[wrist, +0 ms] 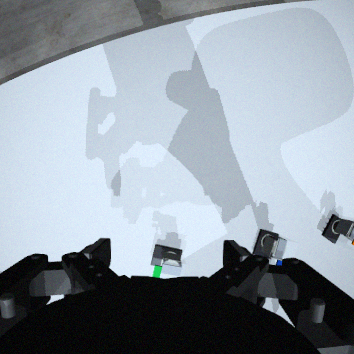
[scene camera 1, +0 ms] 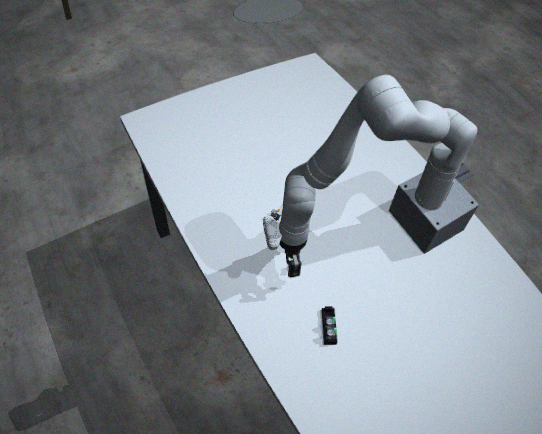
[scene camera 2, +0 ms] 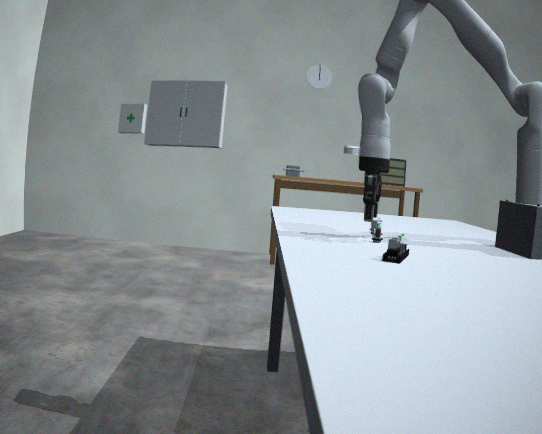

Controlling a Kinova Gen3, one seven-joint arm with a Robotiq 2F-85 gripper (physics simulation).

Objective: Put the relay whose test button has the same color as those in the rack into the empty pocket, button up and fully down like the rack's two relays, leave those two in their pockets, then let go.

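The black rack stands on the table, with two relays with green buttons in it. Its empty pocket is at the end nearer the gripper. The loose relay with the green button stands on the table. My gripper is open and empty, above the table. In the wrist view this relay appears between the fingertips, its lower part partly cut off by the gripper body. In scene camera 1 it is hidden.
The blue-button relay stands close beside the right finger in the wrist view. The orange-button relay stands farther along. The robot's dark base block stands at the table's far side.
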